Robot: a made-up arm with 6 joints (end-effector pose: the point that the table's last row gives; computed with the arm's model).
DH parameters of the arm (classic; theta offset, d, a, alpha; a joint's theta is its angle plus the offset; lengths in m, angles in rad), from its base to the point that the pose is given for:
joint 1: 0 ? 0 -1.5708
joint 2: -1.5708 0 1.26 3.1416
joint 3: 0 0 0 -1.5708
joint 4: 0 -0.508 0 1.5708
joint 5: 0 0.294 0 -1.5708
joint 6: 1.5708 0 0 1.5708
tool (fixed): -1.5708 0 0 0
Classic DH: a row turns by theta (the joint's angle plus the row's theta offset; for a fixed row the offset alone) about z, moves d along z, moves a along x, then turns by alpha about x.
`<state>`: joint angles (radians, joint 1 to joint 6).
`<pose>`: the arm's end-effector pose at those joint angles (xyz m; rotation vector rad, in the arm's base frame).
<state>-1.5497 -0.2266 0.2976 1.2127 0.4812 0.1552</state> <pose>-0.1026 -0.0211 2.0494 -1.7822 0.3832 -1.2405</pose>
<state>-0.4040 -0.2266 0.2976 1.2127 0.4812 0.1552</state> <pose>-0.0231 -0.1022 2.0494 -1.5670 -0.5917 -0.4023</pose>
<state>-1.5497 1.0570 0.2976 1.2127 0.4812 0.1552</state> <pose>-0.0681 -1.6571 0.7982 -0.6755 0.9262 -0.6460</pose>
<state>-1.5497 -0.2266 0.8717 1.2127 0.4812 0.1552</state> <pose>-0.1093 0.2948 2.1344 -2.2467 0.0109 -1.4575</pose>
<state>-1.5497 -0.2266 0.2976 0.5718 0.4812 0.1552</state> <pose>-0.2455 -0.0823 1.9488 -1.3458 -0.2049 -1.4203</pose>
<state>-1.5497 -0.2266 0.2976 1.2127 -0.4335 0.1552</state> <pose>-0.1026 -0.0211 2.0494 -1.0704 0.9878 -1.8824</pose>
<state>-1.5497 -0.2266 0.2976 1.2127 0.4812 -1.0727</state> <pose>-0.1026 -0.0211 2.0494 -0.7108 -0.3504 -1.0780</pose>
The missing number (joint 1, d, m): 0.329
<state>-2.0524 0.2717 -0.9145 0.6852 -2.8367 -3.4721</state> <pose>-0.5265 -0.5160 1.1417 1.2253 -0.2578 1.5807</pose>
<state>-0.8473 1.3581 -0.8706 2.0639 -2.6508 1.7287</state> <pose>0.8497 -0.7517 0.0347 0.1749 -0.9197 -1.0683</pose>
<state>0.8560 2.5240 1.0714 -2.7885 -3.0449 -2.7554</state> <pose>0.2430 0.7009 -1.2147 0.6301 -1.5135 0.6597</pose>
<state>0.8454 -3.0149 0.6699 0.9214 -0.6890 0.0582</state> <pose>-0.1808 -0.4719 -1.3839 1.6391 -1.9307 -0.8952</pose>
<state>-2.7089 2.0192 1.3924 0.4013 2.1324 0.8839</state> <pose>-1.5790 -0.4312 -0.4222 -2.3032 0.5686 -1.9725</pose>
